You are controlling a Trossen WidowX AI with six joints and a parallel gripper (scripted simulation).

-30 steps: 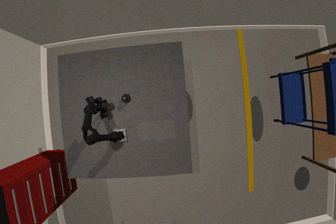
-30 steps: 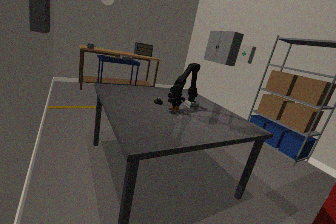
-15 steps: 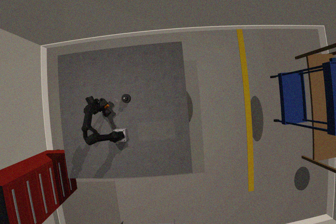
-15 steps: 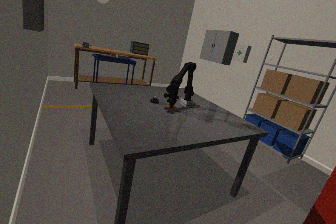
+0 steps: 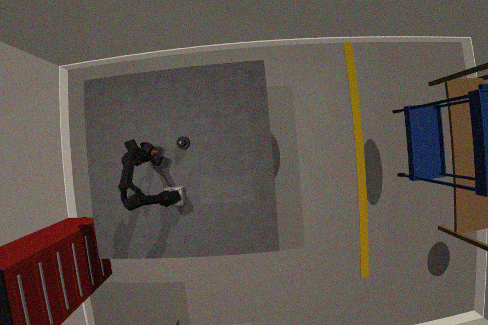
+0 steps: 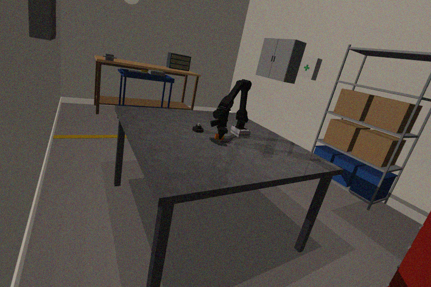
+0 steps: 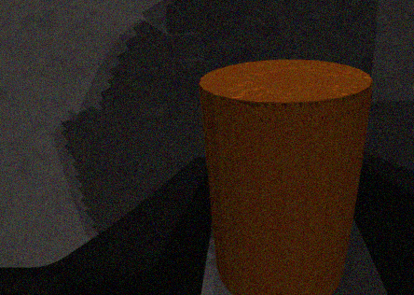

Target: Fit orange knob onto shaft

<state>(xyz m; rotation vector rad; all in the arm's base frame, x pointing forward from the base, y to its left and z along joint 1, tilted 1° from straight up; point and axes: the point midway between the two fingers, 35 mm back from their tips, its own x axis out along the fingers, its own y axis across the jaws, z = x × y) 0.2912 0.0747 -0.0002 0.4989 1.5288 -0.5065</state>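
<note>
Right now the orange knob is 10 mm ahead of my gripper tip, 10 mm to the right of it and 10 mm above it. Also, from my gripper tip: dark round pedestal 30 mm ahead, 210 mm to the right, 10 mm above.
</note>
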